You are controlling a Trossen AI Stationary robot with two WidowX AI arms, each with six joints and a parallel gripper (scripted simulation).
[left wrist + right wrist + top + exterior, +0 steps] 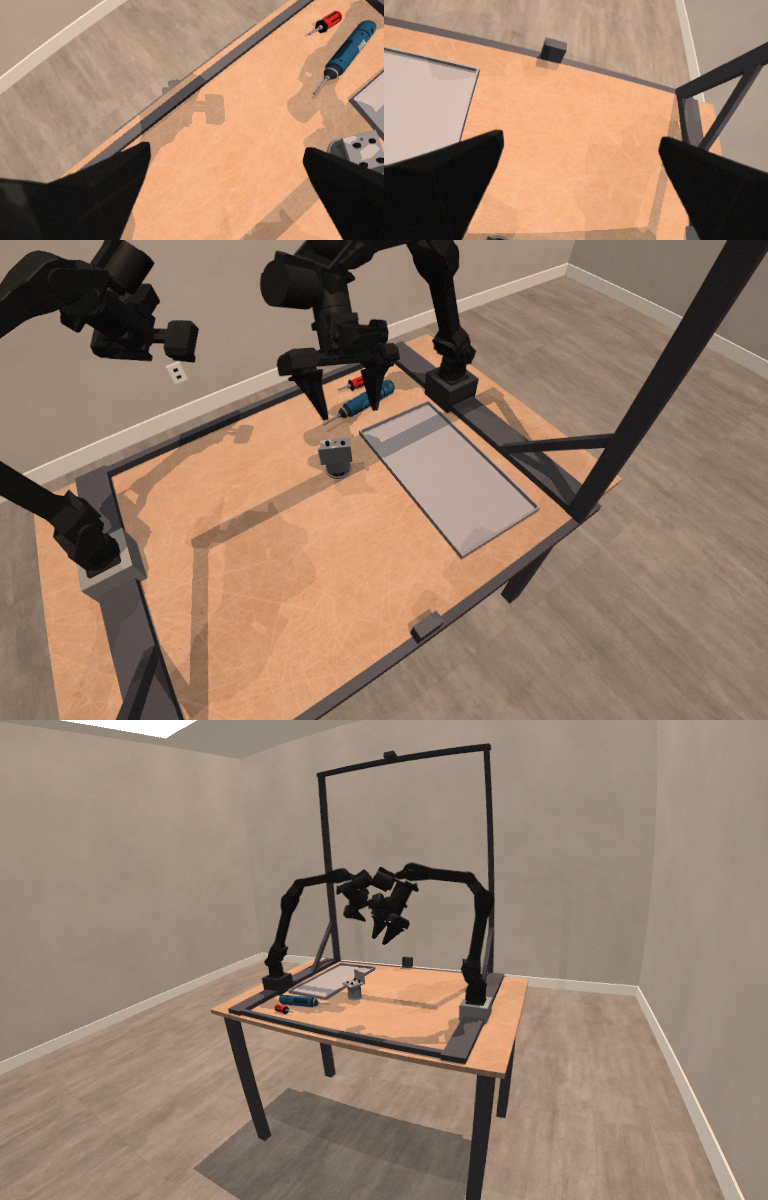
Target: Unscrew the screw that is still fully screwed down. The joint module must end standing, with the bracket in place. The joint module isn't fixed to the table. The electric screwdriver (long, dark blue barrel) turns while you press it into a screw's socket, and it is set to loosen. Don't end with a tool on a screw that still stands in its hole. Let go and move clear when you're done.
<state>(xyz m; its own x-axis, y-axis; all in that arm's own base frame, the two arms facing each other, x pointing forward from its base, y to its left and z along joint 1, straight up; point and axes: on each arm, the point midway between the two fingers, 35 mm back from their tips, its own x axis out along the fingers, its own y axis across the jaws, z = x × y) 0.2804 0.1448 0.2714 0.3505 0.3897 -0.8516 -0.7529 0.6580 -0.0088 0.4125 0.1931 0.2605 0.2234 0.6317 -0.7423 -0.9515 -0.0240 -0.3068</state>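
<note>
My left gripper is now 260 mm above the grey L-shaped bracket, 230 mm to the left of it and 180 mm past it. The rest, counted from my left hand: red screwdriver: 430 mm to the right, 320 mm below, 60 mm ahead; screwdriver bit: 310 mm below, 290 mm to the right, 40 mm behind; screw: 270 mm below, 260 mm to the right, 170 mm behind.
</note>
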